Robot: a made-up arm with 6 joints.
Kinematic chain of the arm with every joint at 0, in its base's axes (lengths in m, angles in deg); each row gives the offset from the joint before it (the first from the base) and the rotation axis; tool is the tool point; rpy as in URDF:
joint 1: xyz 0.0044 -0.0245 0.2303 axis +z
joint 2: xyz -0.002 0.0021 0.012 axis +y
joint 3: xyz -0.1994 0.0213 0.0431 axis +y
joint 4: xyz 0.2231 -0.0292 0.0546 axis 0.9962 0 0.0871
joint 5: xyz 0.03 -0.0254 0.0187 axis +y
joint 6: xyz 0.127 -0.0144 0.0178 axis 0.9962 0 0.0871
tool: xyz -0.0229 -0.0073 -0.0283 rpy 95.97 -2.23 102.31
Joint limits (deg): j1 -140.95..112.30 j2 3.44..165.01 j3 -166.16..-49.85 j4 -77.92..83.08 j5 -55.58..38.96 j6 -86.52..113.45
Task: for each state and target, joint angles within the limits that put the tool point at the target. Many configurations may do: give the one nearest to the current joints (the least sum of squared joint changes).
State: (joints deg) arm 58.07 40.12 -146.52 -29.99 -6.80 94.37
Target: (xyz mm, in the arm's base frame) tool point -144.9 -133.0 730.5
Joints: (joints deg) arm 32.66 25.15 -105.10 -31.61 2.67 93.11
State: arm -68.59 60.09 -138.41 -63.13 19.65 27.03
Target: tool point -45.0 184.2 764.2
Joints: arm -87.89 50.16 -144.65 -65.57 11.52 28.11
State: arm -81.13 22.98 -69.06 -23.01 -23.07 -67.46
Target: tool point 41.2 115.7 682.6
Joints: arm -106.52 9.68 -65.33 -41.13 -34.77 -70.20
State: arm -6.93 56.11 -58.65 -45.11 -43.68 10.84
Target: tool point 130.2 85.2 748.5
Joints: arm 29.94 69.14 -102.94 -54.95 -46.57 8.77
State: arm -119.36 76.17 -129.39 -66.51 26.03 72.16
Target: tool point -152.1 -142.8 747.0
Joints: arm -129.34 82.31 -130.91 -66.98 25.76 71.44
